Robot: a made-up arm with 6 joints. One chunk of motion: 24 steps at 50 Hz.
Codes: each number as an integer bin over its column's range. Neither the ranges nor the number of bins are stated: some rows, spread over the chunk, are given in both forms.
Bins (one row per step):
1: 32 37 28 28 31 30
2: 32 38 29 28 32 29
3: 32 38 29 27 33 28
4: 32 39 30 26 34 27
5: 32 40 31 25 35 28
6: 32 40 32 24 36 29
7: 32 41 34 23 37 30
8: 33 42 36 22 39 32
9: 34 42 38 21 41 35
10: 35 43 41 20 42 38
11: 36 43 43 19 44 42
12: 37 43 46 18 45 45
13: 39 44 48 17 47 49
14: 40 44 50 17 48 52
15: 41 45 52 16 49 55
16: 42 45 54 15 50 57
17: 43 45 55 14 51 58
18: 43 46 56 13 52 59
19: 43 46 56 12 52 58
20: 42 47 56 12 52 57
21: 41 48 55 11 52 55
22: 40 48 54 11 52 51
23: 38 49 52 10 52 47
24: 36 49 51 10 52 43
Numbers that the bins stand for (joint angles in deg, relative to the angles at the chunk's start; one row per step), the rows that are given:
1: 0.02 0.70 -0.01 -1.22 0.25 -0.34
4: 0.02 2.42 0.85 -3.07 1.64 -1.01
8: 0.08 5.00 3.43 -6.76 3.95 0.11
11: 0.28 5.86 6.44 -9.52 6.26 2.35
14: 0.54 6.72 9.46 -11.37 8.11 4.59
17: 0.74 7.57 11.61 -14.14 9.50 5.94
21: 0.60 10.15 11.61 -16.90 9.96 5.27
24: 0.28 11.01 9.89 -17.83 9.96 2.57
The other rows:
2: 0.02 1.56 0.42 -1.22 0.72 -0.57
3: 0.02 1.56 0.42 -2.15 1.18 -0.79
5: 0.02 3.28 1.28 -3.99 2.10 -0.79
6: 0.02 3.28 1.71 -4.91 2.57 -0.57
7: 0.02 4.14 2.57 -5.84 3.03 -0.34
9: 0.15 5.00 4.29 -7.68 4.88 0.78
10: 0.21 5.86 5.58 -8.60 5.34 1.45
12: 0.34 5.86 7.73 -10.45 6.73 3.02
13: 0.47 6.72 8.60 -11.37 7.65 3.92
15: 0.60 7.57 10.32 -12.29 8.58 5.27
16: 0.67 7.57 11.18 -13.21 9.04 5.71
18: 0.74 8.43 12.04 -15.06 9.96 6.16
19: 0.74 8.43 12.04 -15.98 9.96 5.94
20: 0.67 9.29 12.04 -15.98 9.96 5.71
22: 0.54 10.15 11.18 -16.90 9.96 4.37
23: 0.41 11.01 10.32 -17.83 9.96 3.47

